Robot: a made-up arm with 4 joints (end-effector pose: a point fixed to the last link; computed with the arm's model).
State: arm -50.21 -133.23 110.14 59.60
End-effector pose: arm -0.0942 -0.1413 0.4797 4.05 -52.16 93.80
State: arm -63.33 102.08 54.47 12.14
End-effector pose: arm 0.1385 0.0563 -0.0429 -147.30 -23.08 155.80
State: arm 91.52 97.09 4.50 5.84
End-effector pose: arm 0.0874 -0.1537 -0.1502 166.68 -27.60 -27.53
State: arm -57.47 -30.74 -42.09 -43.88
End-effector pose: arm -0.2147 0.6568 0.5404 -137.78 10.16 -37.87
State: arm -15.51 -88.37 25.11 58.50
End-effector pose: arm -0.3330 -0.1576 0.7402 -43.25 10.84 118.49
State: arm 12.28 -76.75 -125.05 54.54
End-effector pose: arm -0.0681 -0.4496 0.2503 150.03 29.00 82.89
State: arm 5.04 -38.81 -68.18 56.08
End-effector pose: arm -0.4341 -0.2389 0.5831 -126.00 82.55 99.57
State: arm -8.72 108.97 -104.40 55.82
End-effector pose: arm -0.1101 0.4091 0.2823 50.38 -34.93 -137.30
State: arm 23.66 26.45 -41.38 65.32
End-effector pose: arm -0.3977 0.1272 0.4939 64.28 36.34 -111.84
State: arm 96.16 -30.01 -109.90 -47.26
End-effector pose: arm 0.5829 -0.4291 0.3020 -166.97 -10.66 179.85
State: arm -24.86 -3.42 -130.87 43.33
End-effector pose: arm -0.3310 -0.0047 0.6343 74.16 74.81 -43.99
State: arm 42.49 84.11 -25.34 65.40
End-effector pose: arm -0.2047 0.1033 0.0595 115.99 7.98 -111.20
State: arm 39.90 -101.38 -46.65 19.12
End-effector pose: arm -0.0057 -0.6881 0.2591 -126.10 -0.77 129.44
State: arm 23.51 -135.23 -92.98 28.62
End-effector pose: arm -0.0249 -0.3166 -0.0426 175.93 -32.93 137.61
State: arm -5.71 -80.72 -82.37 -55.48
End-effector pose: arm -0.4157 -0.1477 0.1813 -116.83 -61.68 47.76
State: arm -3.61 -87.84 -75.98 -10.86
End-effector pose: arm -0.4149 -0.2714 0.1816 -140.26 -26.70 75.67
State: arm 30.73 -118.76 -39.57 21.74
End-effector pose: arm -0.0715 -0.6468 0.1935 -122.73 -12.34 129.86
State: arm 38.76 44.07 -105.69 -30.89
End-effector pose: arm -0.2528 -0.3585 0.5210 153.58 56.66 56.13
